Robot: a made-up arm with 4 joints.
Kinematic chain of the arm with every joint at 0, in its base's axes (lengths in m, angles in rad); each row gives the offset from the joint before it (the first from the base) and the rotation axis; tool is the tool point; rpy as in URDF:
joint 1: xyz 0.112 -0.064 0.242 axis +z
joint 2: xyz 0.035 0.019 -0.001 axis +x
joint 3: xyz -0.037 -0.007 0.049 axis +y
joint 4: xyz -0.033 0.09 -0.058 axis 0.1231 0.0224 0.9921
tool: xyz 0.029 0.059 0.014 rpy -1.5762 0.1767 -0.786
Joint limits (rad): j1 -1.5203..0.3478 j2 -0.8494..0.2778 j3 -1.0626..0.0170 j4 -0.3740..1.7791
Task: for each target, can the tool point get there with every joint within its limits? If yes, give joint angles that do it. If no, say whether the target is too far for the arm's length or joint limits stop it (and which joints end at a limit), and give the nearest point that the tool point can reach.
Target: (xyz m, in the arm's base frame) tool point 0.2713 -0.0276 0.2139
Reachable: yes | joints -1.3644 -0.2029 -0.4119 0.2540
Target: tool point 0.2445 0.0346 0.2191
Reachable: yes | joints -0.9564 -0.1097 -0.7139 0.5369
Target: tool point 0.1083 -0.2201 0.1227
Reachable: no: joint limits stop it (at a limit: joint 1, joint 2, joint 4) | nearest point 0.2287 -0.0914 0.1551 | short by 0.179 m
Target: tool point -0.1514 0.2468 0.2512
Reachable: no: too far | nearest point 0.0028 0.0697 0.2450 | short by 0.235 m
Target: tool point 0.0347 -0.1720 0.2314
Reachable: no: joint limits stop it (at a limit: joint 1, joint 2, joint 4) | nearest point 0.0282 -0.0262 0.1504 | short by 0.167 m
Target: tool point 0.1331 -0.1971 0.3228
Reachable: no: joint limits stop it (at a limit: joint 1, joint 2, joint 3, joint 4) | nearest point 0.2453 -0.1031 0.3146 | short by 0.147 m
